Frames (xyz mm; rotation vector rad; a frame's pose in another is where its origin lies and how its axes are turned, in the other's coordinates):
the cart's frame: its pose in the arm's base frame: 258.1 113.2 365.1 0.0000 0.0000 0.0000
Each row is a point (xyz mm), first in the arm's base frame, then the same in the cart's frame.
Working: the arm's base frame: its pose in the cart's frame: -258.1 -113.2 -365.1 0.0000 0.0000 0.0000

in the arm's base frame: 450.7 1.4 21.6
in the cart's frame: 192.6 -111.8 -343.5
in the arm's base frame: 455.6 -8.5 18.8
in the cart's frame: 197.5 -121.7 -346.3
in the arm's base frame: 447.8 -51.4 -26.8
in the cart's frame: 189.7 -164.6 -391.9
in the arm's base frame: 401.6 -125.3 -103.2
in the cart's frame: 143.5 -238.5 -468.3
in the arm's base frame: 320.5 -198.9 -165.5
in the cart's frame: 62.4 -312.1 -530.6
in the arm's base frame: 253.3 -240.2 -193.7
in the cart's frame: -4.8 -353.4 -558.8
